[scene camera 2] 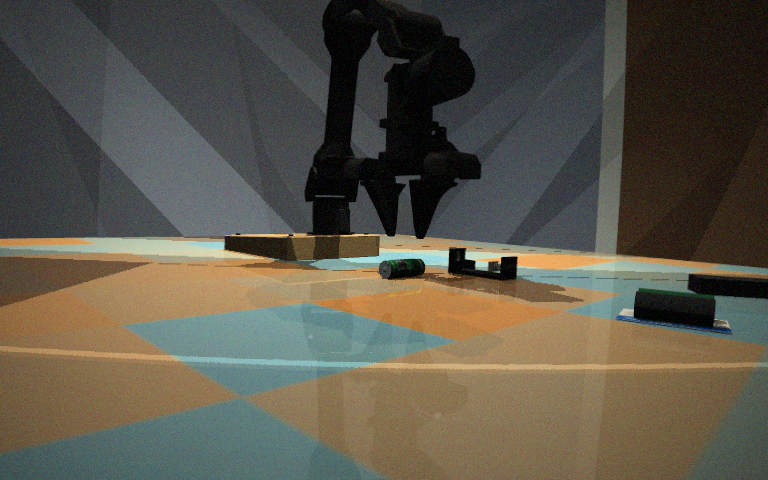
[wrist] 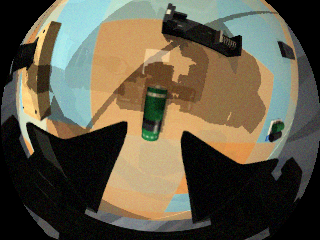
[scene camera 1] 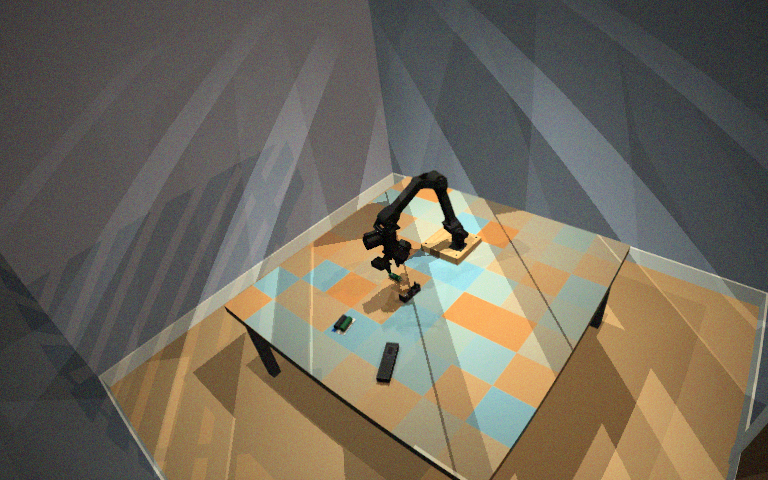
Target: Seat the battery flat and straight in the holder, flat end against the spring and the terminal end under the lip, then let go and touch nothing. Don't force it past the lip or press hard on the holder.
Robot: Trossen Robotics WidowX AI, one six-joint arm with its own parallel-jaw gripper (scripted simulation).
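Visible: my gripper (scene camera 2: pixel 405 237), (wrist: pixel 154 131), (scene camera 1: pixel 393 270); a green battery (scene camera 2: pixel 400 268), (wrist: pixel 155 100); a white-blue card (scene camera 2: pixel 694 311).
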